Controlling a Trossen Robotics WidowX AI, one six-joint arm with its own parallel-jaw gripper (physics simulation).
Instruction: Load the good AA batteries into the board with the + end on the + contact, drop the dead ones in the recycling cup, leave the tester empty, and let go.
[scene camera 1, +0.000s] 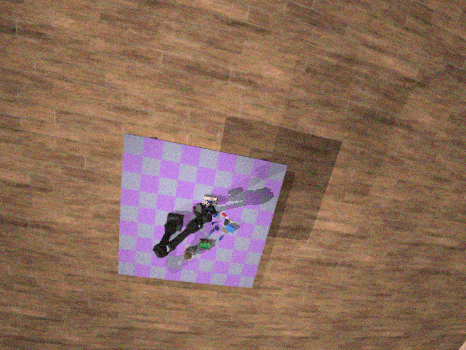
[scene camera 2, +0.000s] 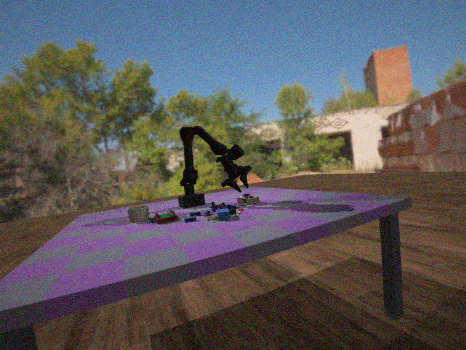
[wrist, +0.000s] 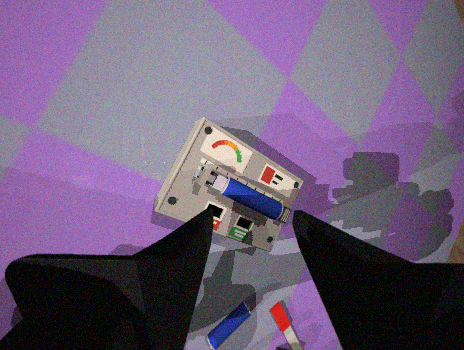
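Pixels of known places: gripper, fingertip midpoint: (scene camera 1: 208, 204) (scene camera 2: 244, 190) (wrist: 253, 216); arm's base at its link origin: (scene camera 1: 172, 223) (scene camera 2: 190, 195).
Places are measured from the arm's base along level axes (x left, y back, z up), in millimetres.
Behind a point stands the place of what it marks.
Observation:
The grey tester (scene camera 1: 210, 199) (scene camera 2: 248, 201) @(x 189, y -337, z -43 mm) (wrist: 182, 187) @(x 205, y -238, z -30 mm) lies on the table. A blue battery (wrist: 252, 198) @(x 218, y -283, z -10 mm) lies in its slot, its silvery end by the metal clip at the upper left in the wrist view. The tester's two small windows look black. My gripper (scene camera 2: 244, 188) @(x 209, y -277, z 8 mm) (wrist: 253, 216) @(x 209, y -277, z 8 mm) is open and empty above the tester. A loose blue battery (wrist: 228, 326) @(x 88, y -340, z -47 mm) lies below the tester in the wrist view. Another blue battery (scene camera 1: 221, 238) @(x -127, y -425, z -46 mm) (scene camera 2: 190, 219) @(x -143, y -423, z -50 mm) lies near the green-topped, red-sided board (scene camera 1: 205, 244) @(x -197, y -290, z -26 mm) (scene camera 2: 166, 217) @(x -216, y -318, z -42 mm). The greyish cup (scene camera 1: 188, 253) @(x -329, y -145, z -56 mm) (scene camera 2: 138, 214) @(x -316, y -197, z -25 mm) stands beside that board. Battery charge and + ends cannot be told in the scene views.
A blue block-like thing (scene camera 1: 230, 228) @(x -18, y -490, z -28 mm) (scene camera 2: 223, 214) @(x -41, y -523, z -37 mm) stands among small blue pieces. A red-and-white stick-like thing (scene camera 1: 224, 215) @(x 88, y -425, z -55 mm) (wrist: 281, 317) @(x 94, y -418, z -54 mm) lies near the loose battery. The checkered purple and grey table (scene camera 1: 150, 165) @(x 454, y 209, z -59 mm) (scene camera 2: 165, 247) @(x -300, y -677, z -59 mm) carries everything; dark arm shadows cross it.

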